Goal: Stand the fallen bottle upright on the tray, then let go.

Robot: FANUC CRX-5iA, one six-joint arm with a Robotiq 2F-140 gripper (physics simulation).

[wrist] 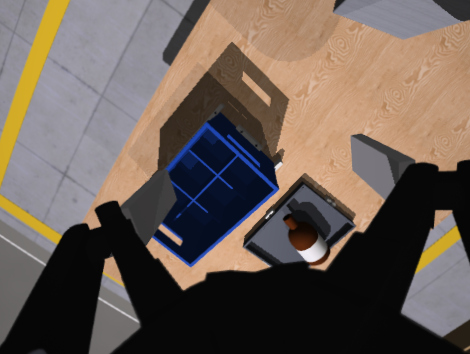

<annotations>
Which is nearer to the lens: the blue crate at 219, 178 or the dark grey tray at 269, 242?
The blue crate.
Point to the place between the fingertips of the gripper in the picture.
At 257, 169
</annotations>
